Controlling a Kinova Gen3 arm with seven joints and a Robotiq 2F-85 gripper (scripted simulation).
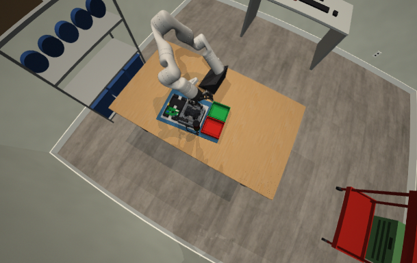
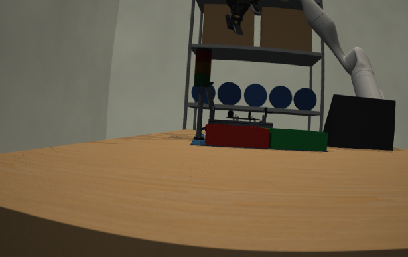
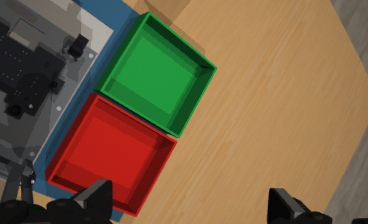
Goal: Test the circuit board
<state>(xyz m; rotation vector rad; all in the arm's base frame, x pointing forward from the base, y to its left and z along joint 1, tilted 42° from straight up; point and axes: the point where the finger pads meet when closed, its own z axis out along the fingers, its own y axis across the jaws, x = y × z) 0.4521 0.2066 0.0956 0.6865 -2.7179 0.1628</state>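
The green circuit board is 5 cm ahead of my hand, 28 cm to the right of it and 32 cm below it. Also, from my hand: tester lid: 12 cm ahead, 11 cm to the right, 16 cm below; then red bin: 2 cm ahead, 8 cm to the left, 33 cm below; then green bin: 13 cm behind, 7 cm to the left, 33 cm below.
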